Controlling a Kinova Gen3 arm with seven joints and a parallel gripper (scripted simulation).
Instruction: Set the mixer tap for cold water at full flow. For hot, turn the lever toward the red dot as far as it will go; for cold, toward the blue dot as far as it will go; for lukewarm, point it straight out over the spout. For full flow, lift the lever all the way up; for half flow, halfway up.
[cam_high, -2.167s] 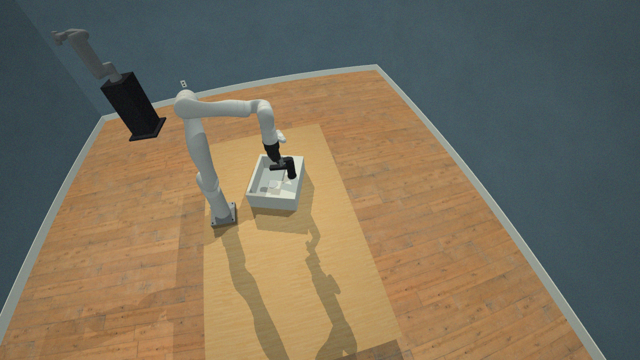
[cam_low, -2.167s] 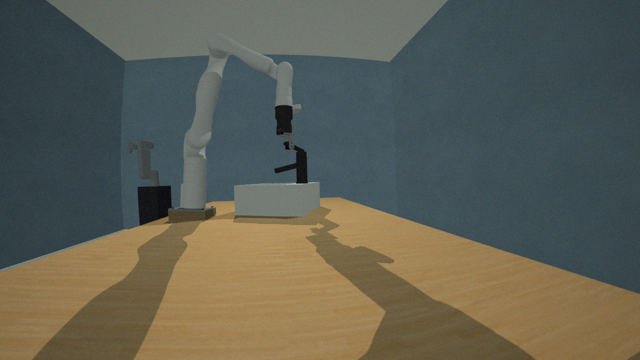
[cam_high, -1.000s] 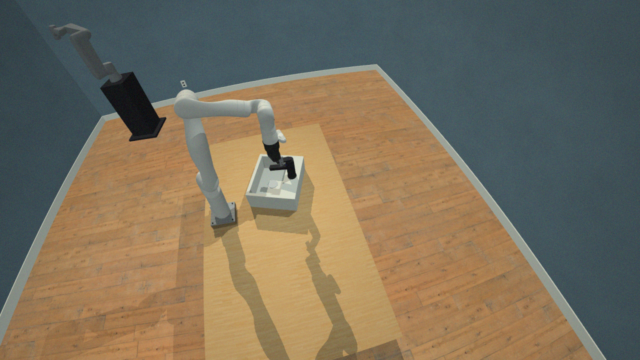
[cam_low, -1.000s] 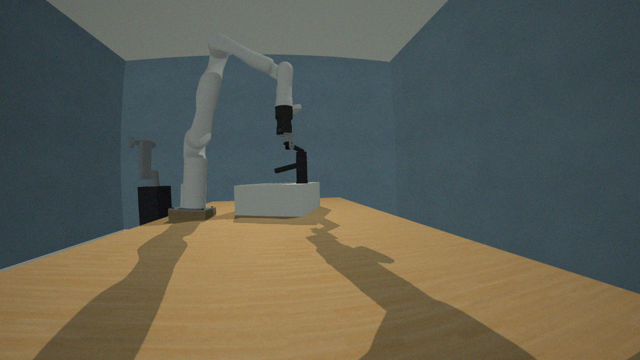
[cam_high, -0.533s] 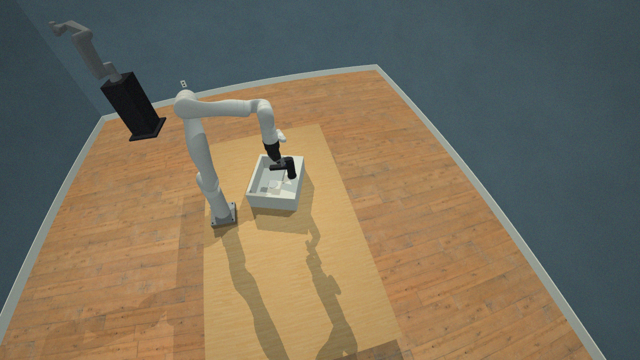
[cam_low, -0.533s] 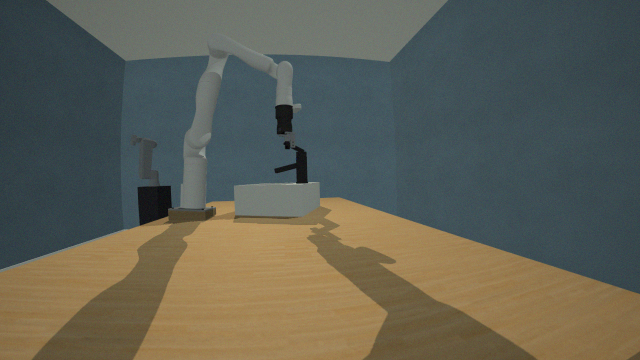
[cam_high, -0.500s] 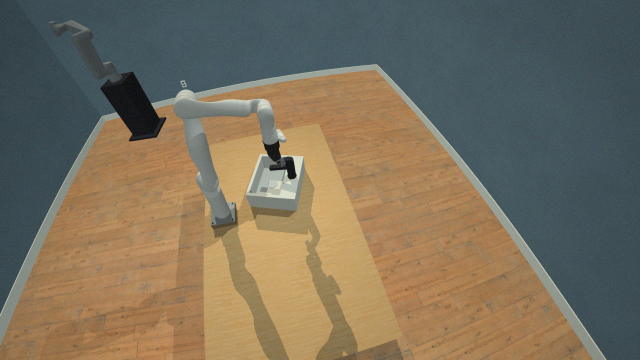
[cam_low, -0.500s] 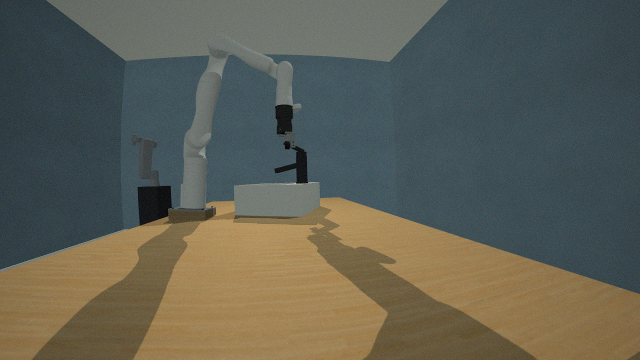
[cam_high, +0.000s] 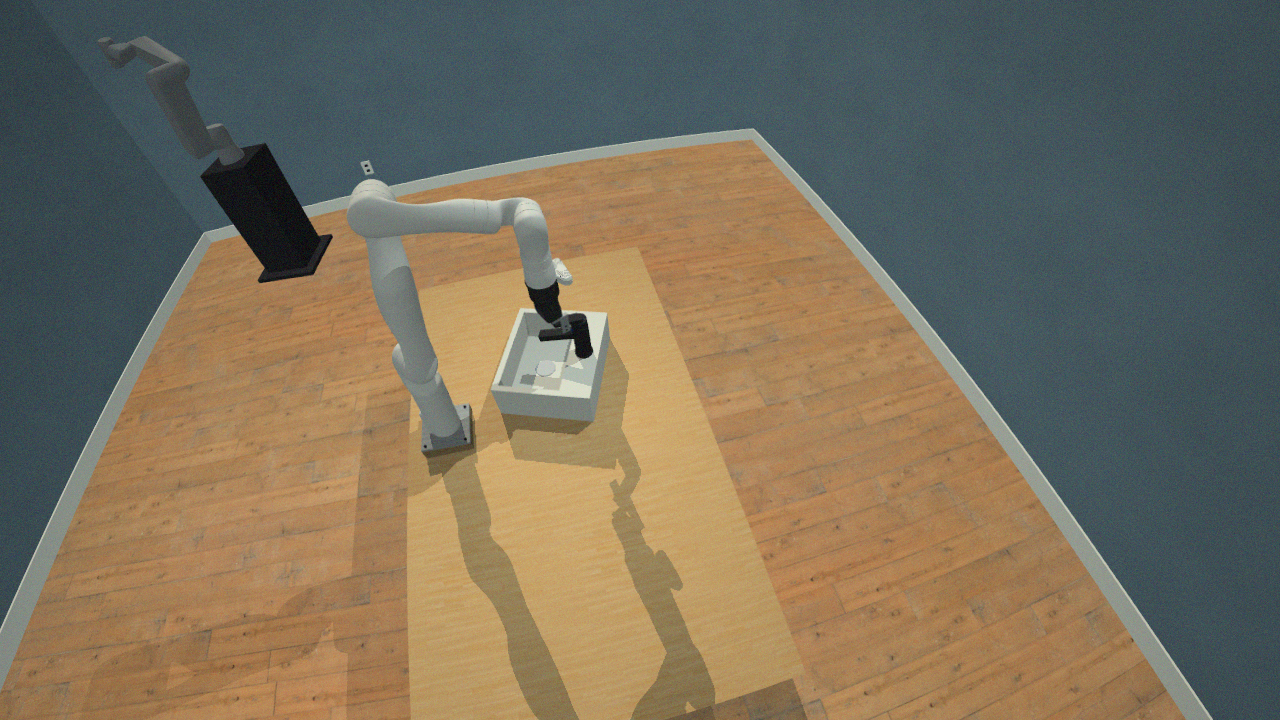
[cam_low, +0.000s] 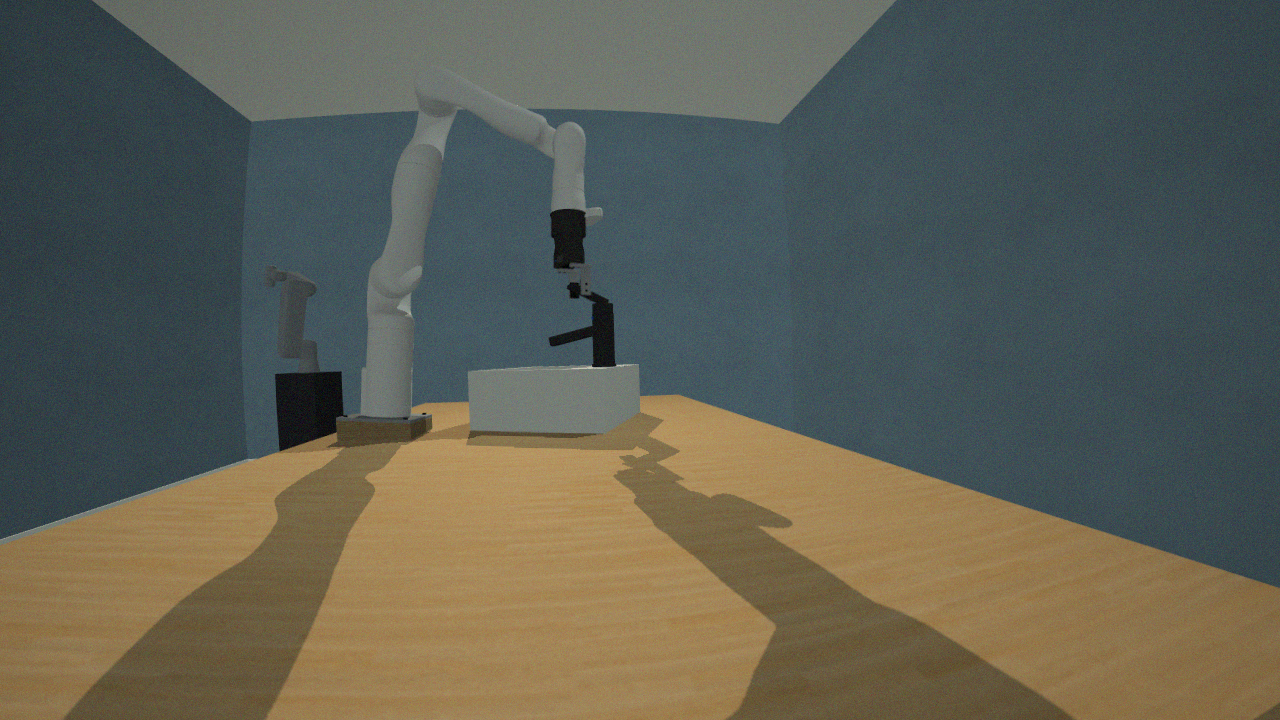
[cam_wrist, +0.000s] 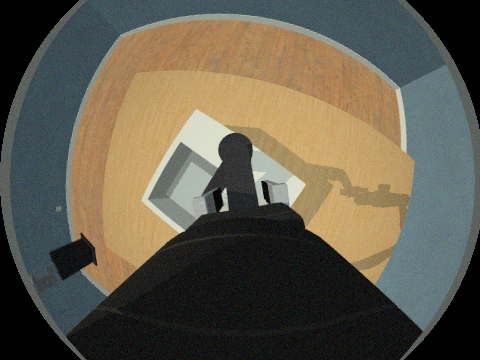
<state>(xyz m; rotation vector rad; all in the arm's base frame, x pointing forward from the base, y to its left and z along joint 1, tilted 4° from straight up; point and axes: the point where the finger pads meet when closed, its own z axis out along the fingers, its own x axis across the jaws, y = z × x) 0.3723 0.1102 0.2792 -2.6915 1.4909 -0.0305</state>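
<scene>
Right now my hand is 20 mm short of the lever, 10 mm to the right of it and 10 mm above it. Round my hand: white basin 70 mm behind, 60 mm to the left, 260 mm below.
</scene>
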